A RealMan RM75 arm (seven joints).
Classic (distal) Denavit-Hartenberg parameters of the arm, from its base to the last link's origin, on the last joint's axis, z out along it. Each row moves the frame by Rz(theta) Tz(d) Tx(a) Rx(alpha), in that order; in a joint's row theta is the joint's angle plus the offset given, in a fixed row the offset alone. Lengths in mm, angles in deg.
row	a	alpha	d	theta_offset
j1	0	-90	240.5	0
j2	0	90	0	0
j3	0	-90	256	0
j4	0	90	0	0
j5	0	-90	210	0
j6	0	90	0	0
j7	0	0	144	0
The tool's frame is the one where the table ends.
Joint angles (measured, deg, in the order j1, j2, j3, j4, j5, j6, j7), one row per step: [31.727 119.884 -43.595 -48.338 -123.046 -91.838 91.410]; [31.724 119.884 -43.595 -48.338 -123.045 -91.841 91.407]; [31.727 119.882 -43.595 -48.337 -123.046 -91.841 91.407]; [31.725 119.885 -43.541 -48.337 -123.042 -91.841 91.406]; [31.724 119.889 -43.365 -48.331 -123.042 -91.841 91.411]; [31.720 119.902 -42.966 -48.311 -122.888 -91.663 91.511]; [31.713 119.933 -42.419 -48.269 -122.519 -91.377 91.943]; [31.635 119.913 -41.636 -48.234 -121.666 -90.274 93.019]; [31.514 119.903 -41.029 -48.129 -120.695 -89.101 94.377]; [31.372 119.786 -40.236 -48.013 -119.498 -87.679 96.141]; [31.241 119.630 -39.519 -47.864 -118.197 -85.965 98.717]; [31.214 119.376 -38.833 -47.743 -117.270 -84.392 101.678]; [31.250 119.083 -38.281 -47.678 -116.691 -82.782 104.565]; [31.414 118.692 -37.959 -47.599 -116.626 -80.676 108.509]
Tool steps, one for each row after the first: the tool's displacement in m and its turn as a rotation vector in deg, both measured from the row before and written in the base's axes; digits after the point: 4 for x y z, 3 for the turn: [0.0000 0.0000 0.0000 -0.001 0.001 0.001]; [0.0000 0.0000 0.0000 0.000 -0.002 0.002]; [0.0001 0.0000 0.0001 0.040 0.030 -0.027]; [0.0002 0.0001 0.0004 0.122 0.087 -0.097]; [0.0003 0.0008 0.0010 0.470 0.294 -0.347]; [0.0001 0.0013 0.0014 0.656 0.620 -0.753]; [0.0009 0.0035 0.0031 1.599 0.980 -1.760]; [0.0010 0.0033 0.0027 1.441 1.138 -2.027]; [0.0017 0.0042 0.0043 1.812 1.426 -2.578]; [0.0020 0.0048 0.0048 1.792 1.748 -3.362]; [0.0023 0.0047 0.0052 1.419 1.649 -3.528]; [0.0026 0.0047 0.0051 1.263 1.297 -3.348]; [0.0035 0.0057 0.0051 1.022 1.149 -4.276]
